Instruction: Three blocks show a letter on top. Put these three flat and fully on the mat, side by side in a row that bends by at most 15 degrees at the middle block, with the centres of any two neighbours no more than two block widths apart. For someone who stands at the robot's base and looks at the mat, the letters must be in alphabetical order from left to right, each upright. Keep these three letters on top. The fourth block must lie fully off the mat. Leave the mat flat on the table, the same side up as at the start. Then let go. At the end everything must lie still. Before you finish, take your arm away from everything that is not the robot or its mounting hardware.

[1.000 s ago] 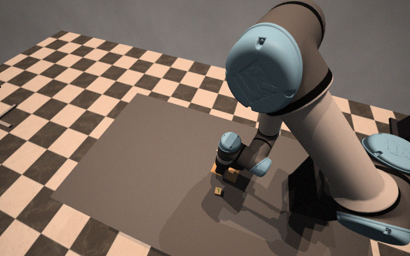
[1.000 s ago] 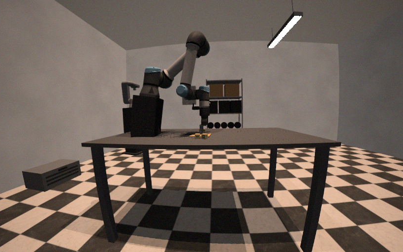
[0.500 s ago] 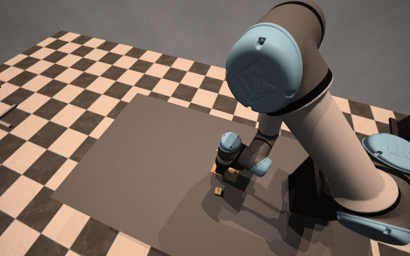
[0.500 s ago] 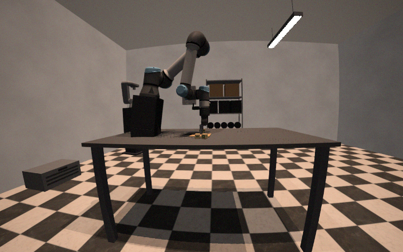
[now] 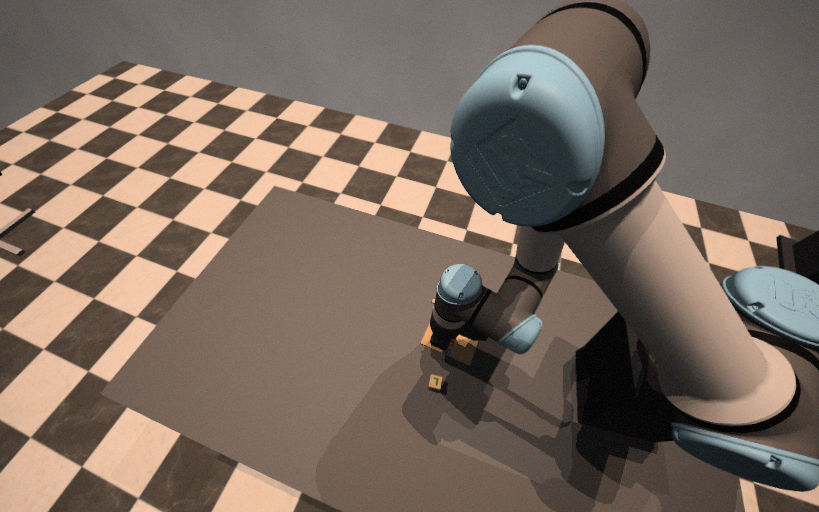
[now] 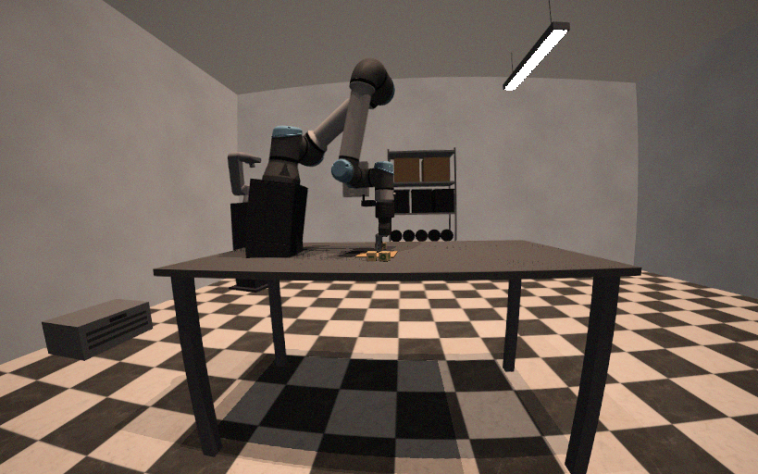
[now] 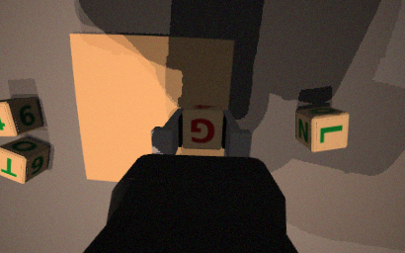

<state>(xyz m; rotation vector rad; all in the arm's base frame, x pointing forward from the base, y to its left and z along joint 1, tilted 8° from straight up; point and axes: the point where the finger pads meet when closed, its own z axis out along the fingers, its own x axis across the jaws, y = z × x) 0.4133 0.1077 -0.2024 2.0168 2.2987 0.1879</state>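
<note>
My hand is 1 cm short of the orange mat, 5 cm to the left of it and 2 cm above it.
</note>
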